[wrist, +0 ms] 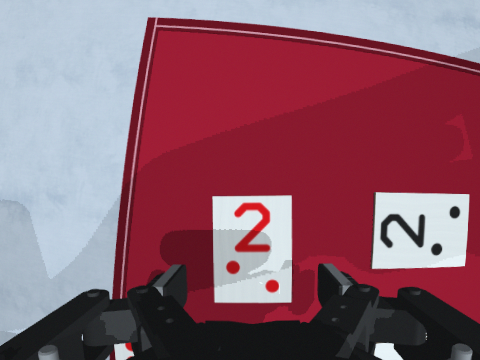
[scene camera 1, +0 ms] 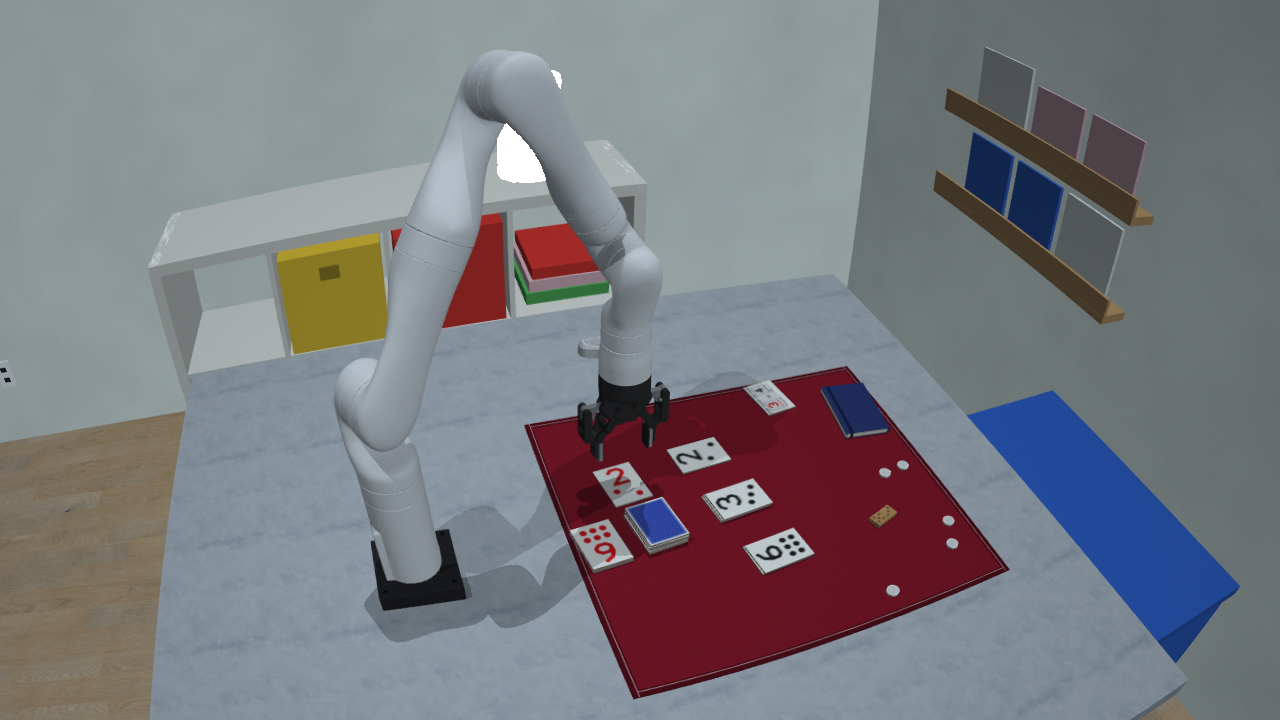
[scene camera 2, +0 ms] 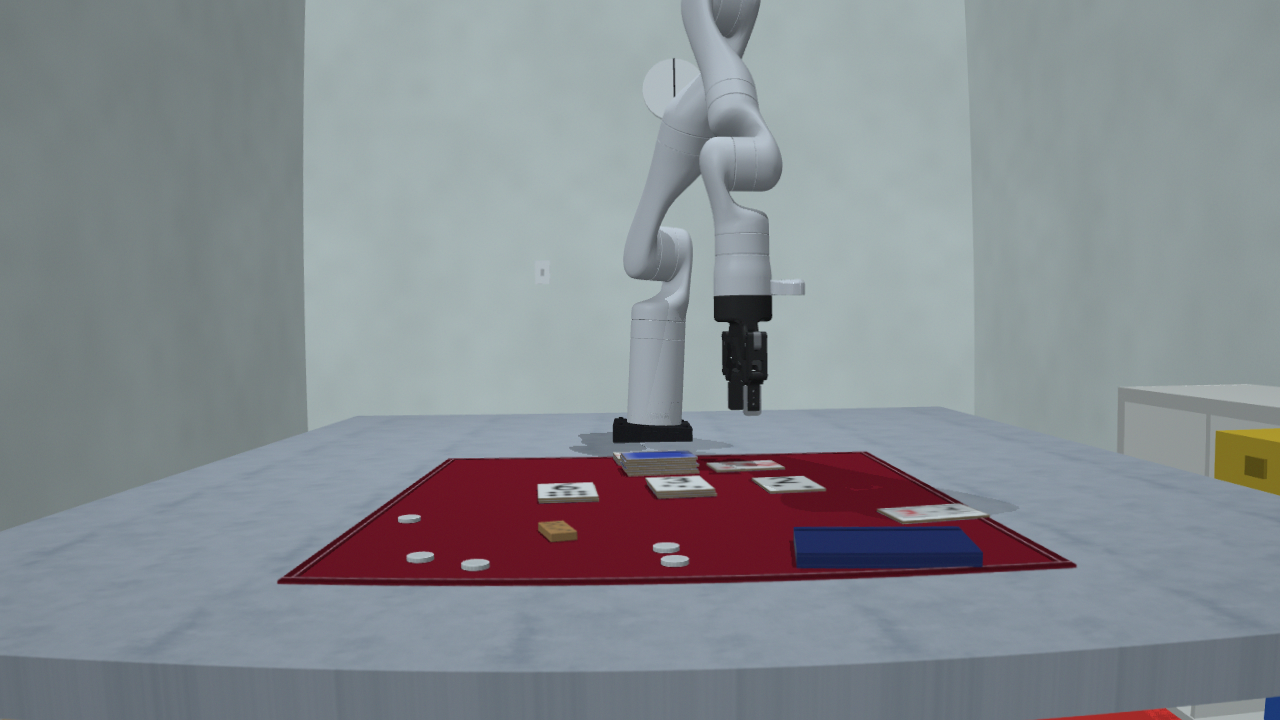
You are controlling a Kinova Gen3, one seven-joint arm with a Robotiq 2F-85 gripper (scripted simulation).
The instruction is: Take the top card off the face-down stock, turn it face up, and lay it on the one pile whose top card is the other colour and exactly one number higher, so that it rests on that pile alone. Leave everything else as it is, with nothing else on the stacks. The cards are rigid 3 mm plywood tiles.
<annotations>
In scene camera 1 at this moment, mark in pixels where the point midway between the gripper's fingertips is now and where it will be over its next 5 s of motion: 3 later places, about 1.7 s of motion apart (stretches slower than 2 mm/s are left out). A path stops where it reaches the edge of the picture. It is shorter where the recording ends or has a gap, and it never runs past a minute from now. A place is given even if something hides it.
My gripper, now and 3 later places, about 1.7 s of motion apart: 622, 451; 622, 477; 622, 483; 625, 465
</annotations>
